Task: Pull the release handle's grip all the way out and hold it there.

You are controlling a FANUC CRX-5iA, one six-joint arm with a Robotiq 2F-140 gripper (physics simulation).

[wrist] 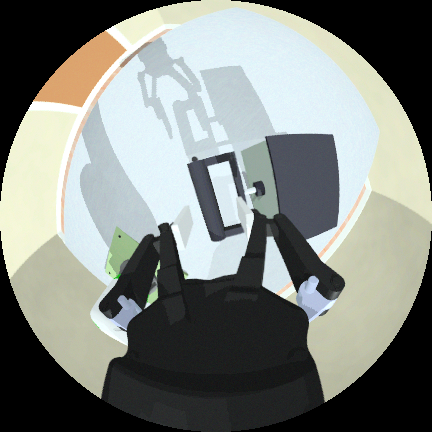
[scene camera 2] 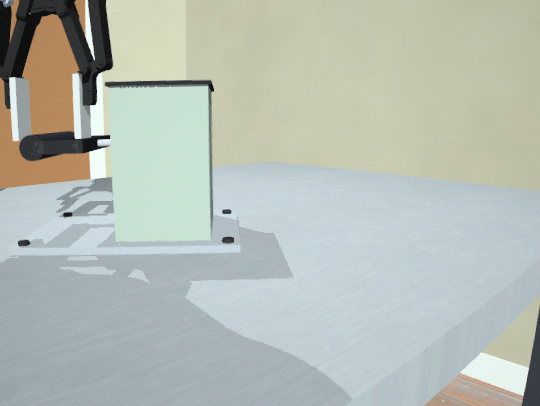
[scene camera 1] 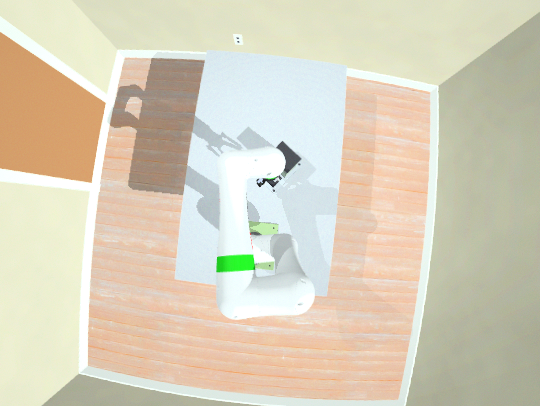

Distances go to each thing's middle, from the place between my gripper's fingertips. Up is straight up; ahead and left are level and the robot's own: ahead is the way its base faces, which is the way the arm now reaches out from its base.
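From my hand, the base plate point(scene camera 2: 69, 234) is 110 mm below, and it's 90 mm ahead and 30 mm to the right.
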